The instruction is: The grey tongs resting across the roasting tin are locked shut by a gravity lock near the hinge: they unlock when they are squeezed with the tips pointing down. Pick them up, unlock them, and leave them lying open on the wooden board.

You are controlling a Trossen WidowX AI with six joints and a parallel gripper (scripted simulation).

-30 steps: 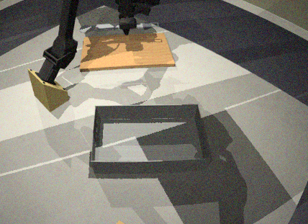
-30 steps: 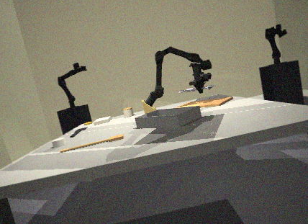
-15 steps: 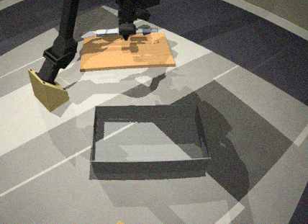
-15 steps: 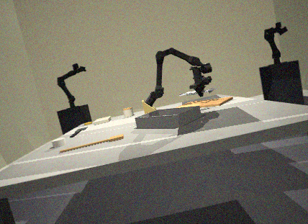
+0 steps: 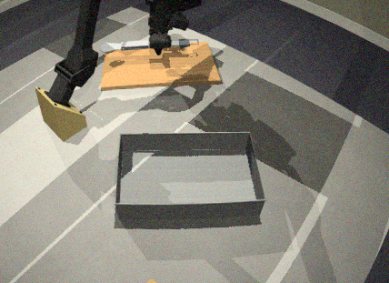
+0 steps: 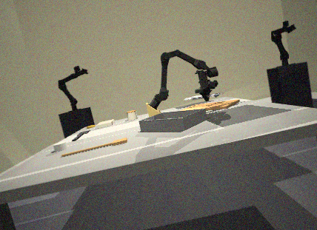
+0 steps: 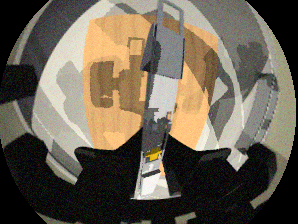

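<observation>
The yellow lock lies 40 mm above my gripper tip. From my gripper tip the other things lie so: wooden board: 40 mm below; then cup: 210 mm behind, 590 mm to the right, 10 mm below; then grey roasting tin: 400 mm ahead, 260 mm to the right, 20 mm below.
</observation>
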